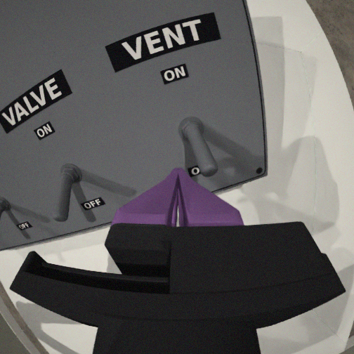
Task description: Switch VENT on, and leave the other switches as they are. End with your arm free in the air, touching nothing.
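The VENT switch (201, 147) is a grey lever at the right of the grey panel (125, 110). It leans down from its collar toward the OFF side, and its tip partly covers the OFF label (195, 171). The VENT name plate (163, 42) and its ON label (174, 73) are above it. My gripper (177, 174) is shut and empty. Its purple fingertips show just below and left of the VENT lever's tip, over the panel's lower edge; whether they touch the lever cannot be told.
The VALVE switch (65, 195) leans down toward its OFF label (93, 203), left of my fingers. Part of another switch (4, 205) shows at the left edge. The panel stands on a white round surface (300, 200). A dark screw (259, 171) marks the panel's lower right corner.
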